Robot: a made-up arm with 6 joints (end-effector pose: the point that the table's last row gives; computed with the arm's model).
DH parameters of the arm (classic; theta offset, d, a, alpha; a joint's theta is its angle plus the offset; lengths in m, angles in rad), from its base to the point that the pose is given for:
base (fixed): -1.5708 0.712 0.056 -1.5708
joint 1: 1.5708 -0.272 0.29 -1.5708
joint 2: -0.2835 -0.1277 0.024 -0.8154
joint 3: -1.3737 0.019 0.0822 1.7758
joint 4: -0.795 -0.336 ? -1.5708
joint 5: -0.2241 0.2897 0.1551 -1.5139
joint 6: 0 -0.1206 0.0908 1.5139
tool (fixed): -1.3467 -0.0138 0 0
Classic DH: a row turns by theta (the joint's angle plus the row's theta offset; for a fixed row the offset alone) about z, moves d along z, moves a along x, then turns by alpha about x.
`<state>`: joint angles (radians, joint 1 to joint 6).
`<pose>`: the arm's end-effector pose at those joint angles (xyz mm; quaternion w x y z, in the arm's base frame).
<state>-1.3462 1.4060 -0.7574 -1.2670 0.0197 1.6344</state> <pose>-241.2 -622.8 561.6 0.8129 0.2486 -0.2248 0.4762</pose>
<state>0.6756 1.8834 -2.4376 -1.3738 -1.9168 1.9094</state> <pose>163.1 51.7 514.0 0.7952 0.2660 -0.4575 0.2959</pose>
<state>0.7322 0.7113 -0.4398 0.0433 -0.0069 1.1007</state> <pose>-180.1 392.3 505.4 0.5978 -0.5374 0.2711 -0.5294</pose>
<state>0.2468 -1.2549 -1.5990 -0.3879 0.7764 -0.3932</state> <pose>-625.4 113.7 797.1 0.2609 0.4714 -0.7144 -0.4465</pose>
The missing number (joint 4, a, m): -0.026
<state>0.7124 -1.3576 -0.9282 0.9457 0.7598 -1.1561</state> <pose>-217.3 534.1 704.7 0.1319 0.0441 0.9893 0.0434</pose>
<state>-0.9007 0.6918 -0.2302 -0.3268 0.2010 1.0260</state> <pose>-155.9 -448.6 245.9 0.1773 0.8560 0.0980 0.4756</pose>
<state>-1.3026 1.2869 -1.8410 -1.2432 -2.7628 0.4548</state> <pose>111.3 -96.9 398.9 0.7572 -0.1596 0.5794 0.2559</pose>
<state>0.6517 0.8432 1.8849 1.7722 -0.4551 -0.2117</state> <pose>-379.0 72.9 659.0 0.9315 0.0436 0.1987 0.3015</pose>
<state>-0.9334 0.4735 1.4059 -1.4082 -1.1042 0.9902</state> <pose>-424.5 -659.9 546.0 0.5734 0.2289 0.7829 -0.0767</pose>
